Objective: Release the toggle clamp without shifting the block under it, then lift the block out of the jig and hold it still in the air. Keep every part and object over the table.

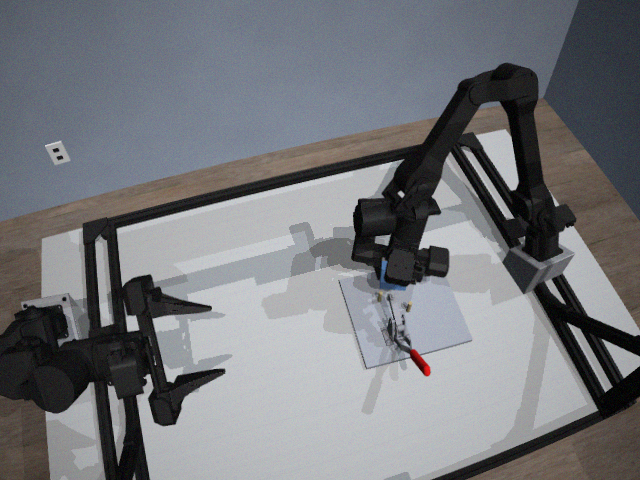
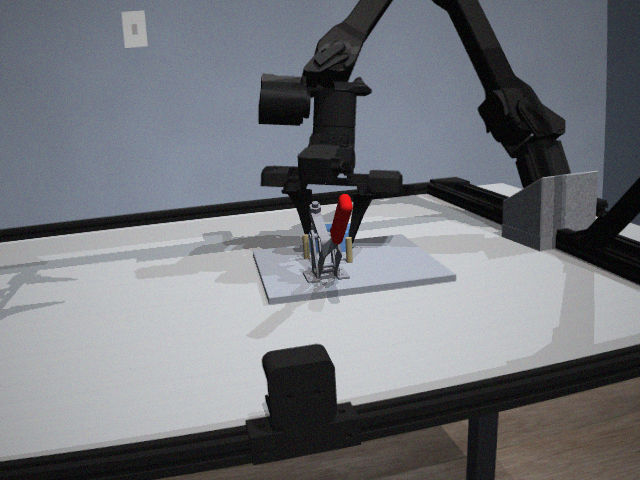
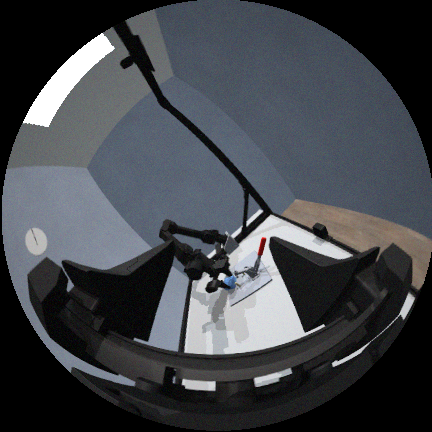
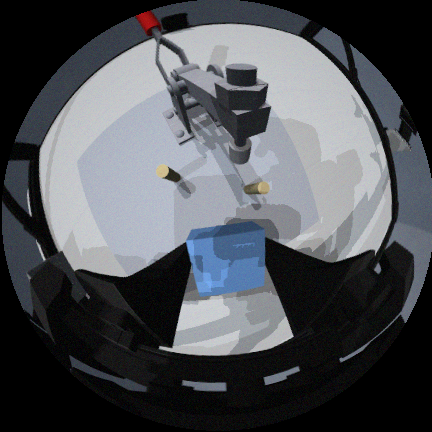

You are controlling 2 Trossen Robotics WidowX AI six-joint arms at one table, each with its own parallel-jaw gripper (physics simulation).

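Places are measured from the left arm's base along level axes (x ahead, y left, z up), in metres.
Where they show: left gripper, fingertip midpoint: (image 1: 218,340) (image 3: 222,243); right gripper, fingertip midpoint: (image 3: 231,282) (image 4: 226,244); left arm's base, origin of the base link: (image 1: 49,323); right arm's base, origin of the base link: (image 1: 542,250) (image 2: 549,185) (image 3: 224,239).
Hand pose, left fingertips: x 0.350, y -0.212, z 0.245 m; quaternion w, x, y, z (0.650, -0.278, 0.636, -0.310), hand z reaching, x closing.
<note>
Things, the pixels of their top centre, and the offset from my left fingertips. "*": a spot on its surface instead.
- blue block, middle of its top: (image 4: 229,267) (image 2: 330,228) (image 1: 394,272) (image 3: 227,281) dy +0.225, dx +0.332, dz -0.311 m
- jig plate, middle of its top: (image 4: 182,178) (image 2: 345,261) (image 1: 405,309) (image 3: 243,275) dy +0.151, dx +0.335, dz -0.338 m
- black frame rail, surface spot: (image 2: 155,212) * dy +0.533, dx +0.059, dz -0.328 m
The blue block (image 1: 386,283) (image 2: 344,231) (image 3: 230,281) (image 4: 230,265) is between the fingertips of my right gripper (image 4: 226,244), which is shut on it. It is beyond the two brass pins (image 4: 167,173) (image 4: 257,188), by the jig plate's back edge; its height is hard to judge. The toggle clamp (image 1: 398,328) (image 2: 325,258) (image 4: 205,87) stands on the jig plate (image 1: 439,320) (image 2: 403,273) (image 4: 125,160). Its arm is raised, with its pad clear of the block. Its red handle (image 1: 421,363) (image 2: 341,219) (image 3: 262,246) (image 4: 148,22) slants upward. My left gripper (image 1: 217,339) is open and empty, far left of the jig.
A black frame rail (image 1: 268,184) (image 2: 155,212) runs along the table's back. A black box-shaped mount (image 2: 299,384) stands on the front rail. The clamp and its upright handle stand close in front of my right gripper.
</note>
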